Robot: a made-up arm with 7 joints.
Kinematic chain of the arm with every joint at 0, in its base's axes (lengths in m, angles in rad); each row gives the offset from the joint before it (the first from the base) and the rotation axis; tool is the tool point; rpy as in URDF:
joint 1: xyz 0 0 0.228 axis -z
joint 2: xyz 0 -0.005 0.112 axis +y
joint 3: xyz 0 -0.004 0.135 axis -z
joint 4: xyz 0 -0.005 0.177 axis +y
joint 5: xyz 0 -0.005 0.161 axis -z
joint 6: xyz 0 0 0.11 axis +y
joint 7: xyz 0 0 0.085 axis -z
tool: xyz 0 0 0 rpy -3.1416 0 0
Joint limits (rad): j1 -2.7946..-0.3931 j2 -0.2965..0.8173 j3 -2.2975..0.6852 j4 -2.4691..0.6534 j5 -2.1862..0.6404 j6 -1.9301..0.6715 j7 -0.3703..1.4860
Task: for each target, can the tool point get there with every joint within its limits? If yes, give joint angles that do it. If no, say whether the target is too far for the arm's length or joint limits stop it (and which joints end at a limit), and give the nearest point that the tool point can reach.
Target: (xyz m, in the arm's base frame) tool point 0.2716 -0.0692 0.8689
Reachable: yes | joints -1.0118 -0.0765 -2.0367 -0.9354 -1.7274 0.1640 0.1593
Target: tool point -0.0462 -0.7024 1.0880
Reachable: no: too far | nearest point -0.0249 -0.3779 0.8492 | short by 0.403 m
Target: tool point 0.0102 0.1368 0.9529
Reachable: yes | joints -1.8739 0.3982 0.2117 -0.2108 -0.9141 -0.9787 0.1498
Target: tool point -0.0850 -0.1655 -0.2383
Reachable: no: joint limits stop it (at a limit: joint 2, joint 4) | nearest point -0.0870 -0.1694 0.3012 | short by 0.540 m
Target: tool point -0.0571 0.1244 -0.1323
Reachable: no: joint limits stop it (at a limit: joint 2, joint 3, joint 4) | nearest point -0.0789 0.1720 0.2370 | short by 0.373 m
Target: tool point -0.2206 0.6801 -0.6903
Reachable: no: too far | nearest point -0.1032 0.3180 0.2641 | short by 1.028 m
